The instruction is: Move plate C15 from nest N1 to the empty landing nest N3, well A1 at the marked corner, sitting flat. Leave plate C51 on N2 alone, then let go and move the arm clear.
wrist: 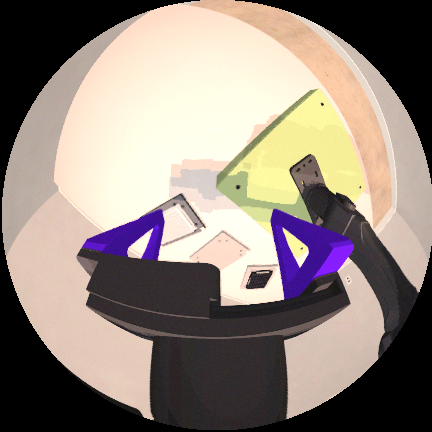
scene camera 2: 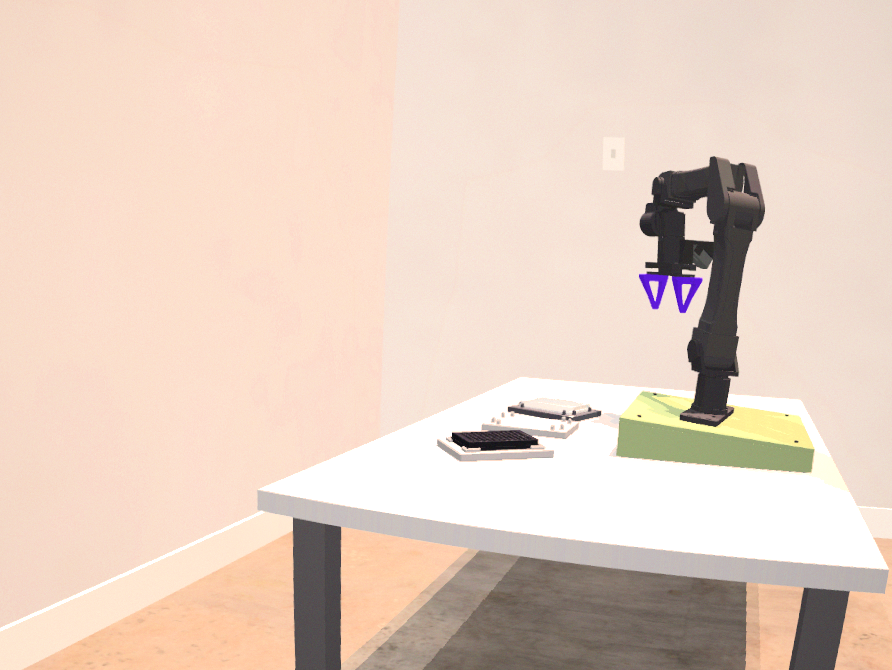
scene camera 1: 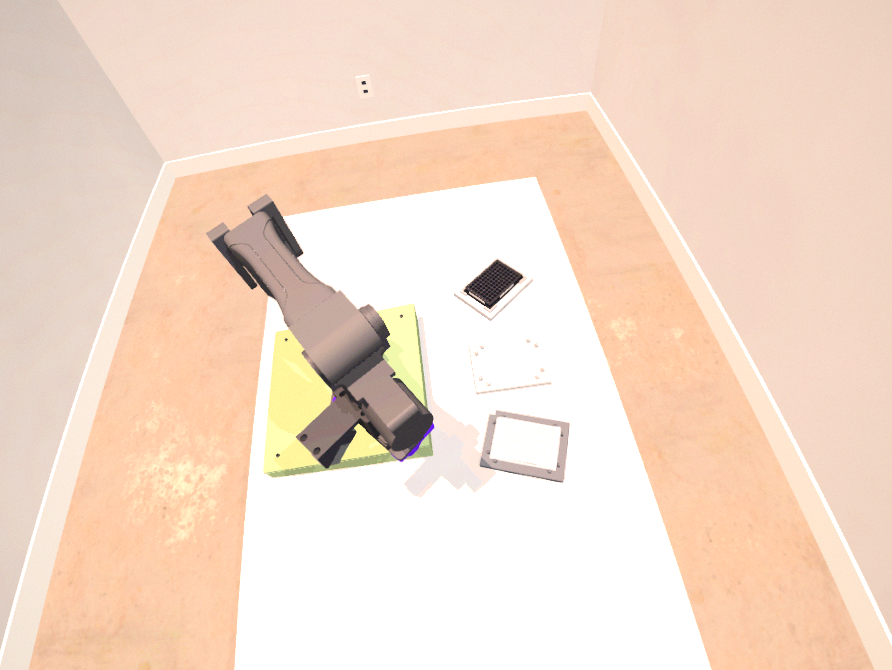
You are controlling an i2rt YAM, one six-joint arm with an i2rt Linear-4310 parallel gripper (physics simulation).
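A black well plate [scene camera 1: 493,283] [scene camera 2: 494,439] [wrist: 259,279] sits on a white nest [scene camera 1: 490,313] [scene camera 2: 504,455] [wrist: 260,267]. A white or clear plate [scene camera 1: 526,442] [scene camera 2: 553,405] [wrist: 177,223] sits on a dark grey nest [scene camera 1: 520,469] [scene camera 2: 540,415] [wrist: 191,211]. Between them lies an empty white nest [scene camera 1: 509,366] [scene camera 2: 533,424] [wrist: 220,250] with small corner posts. Plate labels, nest labels and the A1 mark are too small to read. My gripper [scene camera 2: 669,310] [wrist: 217,214] is open and empty, pointing down high above the table, apart from both plates. In scene camera 1, the arm mostly hides its purple fingers.
A yellow-green base block [scene camera 1: 288,403] [scene camera 2: 713,452] [wrist: 330,130] carries the arm, beside the nests. The white table [scene camera 1: 461,576] [scene camera 2: 403,497] [wrist: 140,110] bears the block and nests. Walls stand beyond the table, apart from it.
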